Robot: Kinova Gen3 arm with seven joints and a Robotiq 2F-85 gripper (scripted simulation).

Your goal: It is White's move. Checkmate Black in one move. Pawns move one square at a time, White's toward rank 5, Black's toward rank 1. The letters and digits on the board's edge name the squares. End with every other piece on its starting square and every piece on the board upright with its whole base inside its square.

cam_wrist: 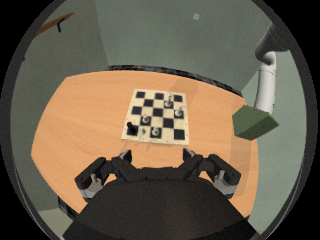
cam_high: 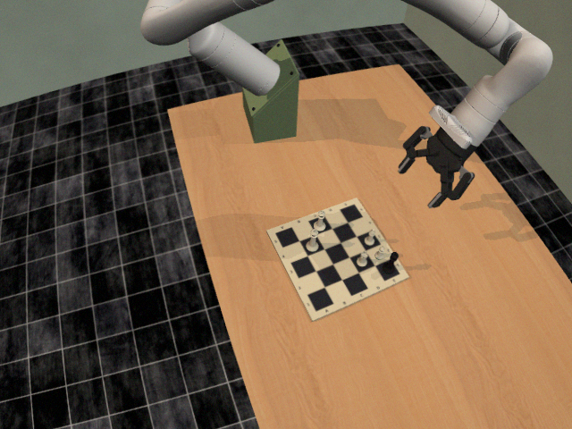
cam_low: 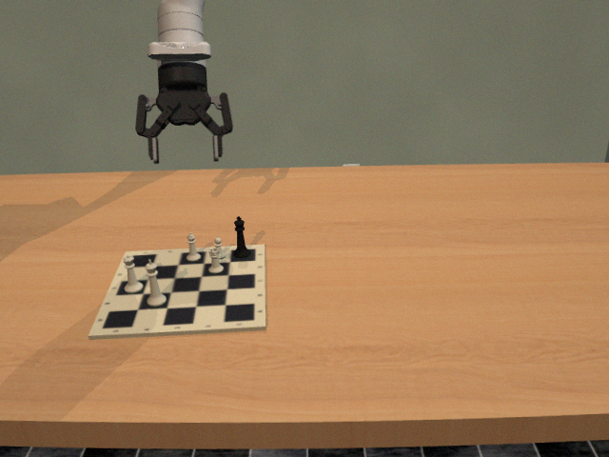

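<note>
My gripper is now 18 cm to the left of the white chess piece, 10 cm above it and 3 cm past it. The rest, counted from my hand: white pawn (12 cm below, 7 cm to the right, 6 cm ahead); chessboard (16 cm to the right, 13 cm below, 4 cm ahead); black king (10 cm below, 10 cm ahead, 6 cm to the right).
</note>
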